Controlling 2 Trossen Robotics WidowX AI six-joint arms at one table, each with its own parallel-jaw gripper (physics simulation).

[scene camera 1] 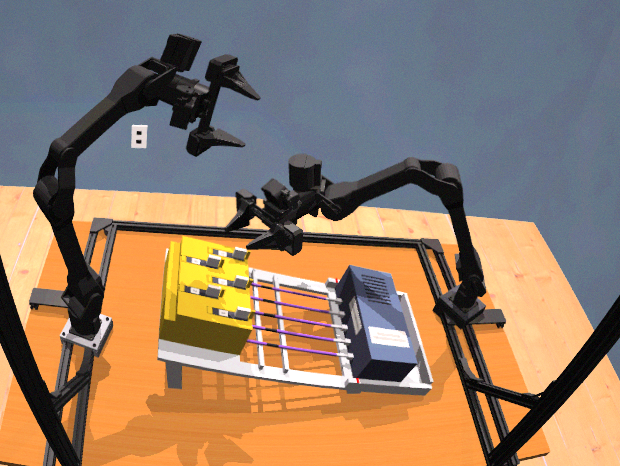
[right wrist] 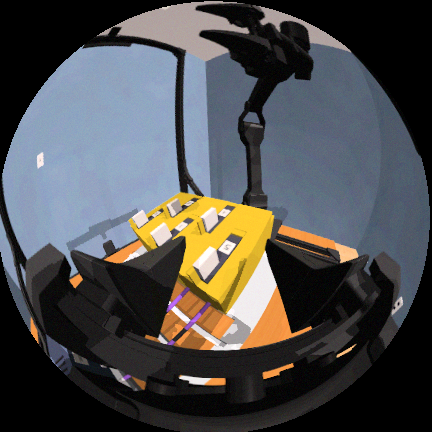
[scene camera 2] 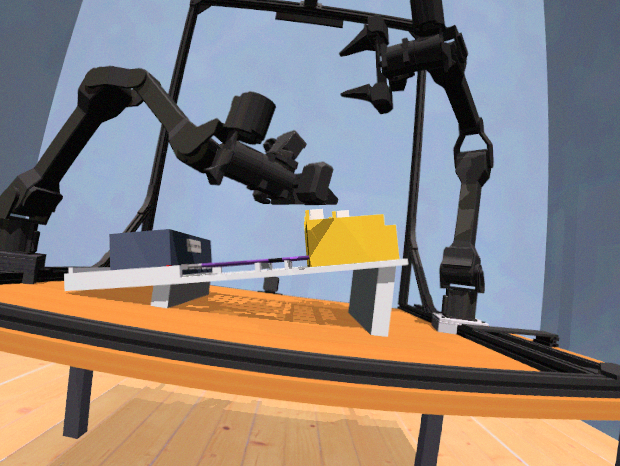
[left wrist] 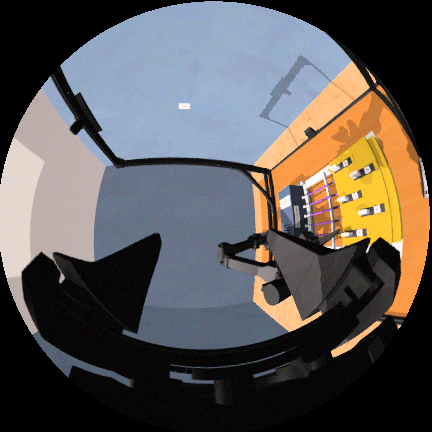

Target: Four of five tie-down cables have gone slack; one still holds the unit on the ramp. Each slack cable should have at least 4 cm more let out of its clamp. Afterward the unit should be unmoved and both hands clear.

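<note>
The blue unit [scene camera 1: 373, 320] [scene camera 2: 140, 250] [left wrist: 296, 192] sits at the low end of the white ramp [scene camera 1: 300, 376] [scene camera 2: 125, 280]. Purple cables [scene camera 1: 310, 350] [scene camera 2: 235, 262] [right wrist: 196, 320] run from it to the yellow clamp block [scene camera 1: 192, 275] [scene camera 2: 355, 240] [left wrist: 358, 185] [right wrist: 255, 220]; all look straight, and which are slack I cannot tell. Pale clamp levers stand up on the block, the lever by the "5" label [right wrist: 206, 263] nearest the right wrist camera. My right gripper [scene camera 1: 237, 239] [right wrist: 226, 242] is open and empty, above the block's back corner in scene camera 1. My left gripper [scene camera 1: 252, 121] [scene camera 2: 341, 74] is open, empty and high above.
A black frame rail [scene camera 1: 150, 227] [scene camera 2: 250, 355] runs around the orange table [scene camera 1: 300, 440]. White crossbars [scene camera 1: 281, 330] span the ramp under the cables. Dark slanting posts stand at both front sides in scene camera 1. The left arm is raised beyond the block in the right wrist view.
</note>
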